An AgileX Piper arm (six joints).
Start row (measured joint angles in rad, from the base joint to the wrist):
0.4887 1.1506 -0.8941 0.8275 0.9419 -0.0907
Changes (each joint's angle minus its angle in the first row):
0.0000 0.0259 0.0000 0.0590 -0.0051 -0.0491
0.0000 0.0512 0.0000 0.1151 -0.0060 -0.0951
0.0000 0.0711 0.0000 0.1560 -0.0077 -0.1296
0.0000 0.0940 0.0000 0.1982 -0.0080 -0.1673
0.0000 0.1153 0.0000 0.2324 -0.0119 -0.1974
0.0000 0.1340 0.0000 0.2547 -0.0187 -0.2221
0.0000 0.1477 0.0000 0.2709 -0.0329 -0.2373
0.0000 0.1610 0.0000 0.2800 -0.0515 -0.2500
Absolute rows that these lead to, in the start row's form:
0.4887 1.1765 -0.8941 0.8865 0.9368 -0.1398
0.4887 1.2018 -0.8941 0.9426 0.9359 -0.1858
0.4887 1.2217 -0.8941 0.9835 0.9342 -0.2203
0.4887 1.2446 -0.8941 1.0257 0.9339 -0.2580
0.4887 1.2659 -0.8941 1.0599 0.9300 -0.2881
0.4887 1.2846 -0.8941 1.0822 0.9232 -0.3128
0.4887 1.2983 -0.8941 1.0984 0.9090 -0.3280
0.4887 1.3116 -0.8941 1.1075 0.8904 -0.3407

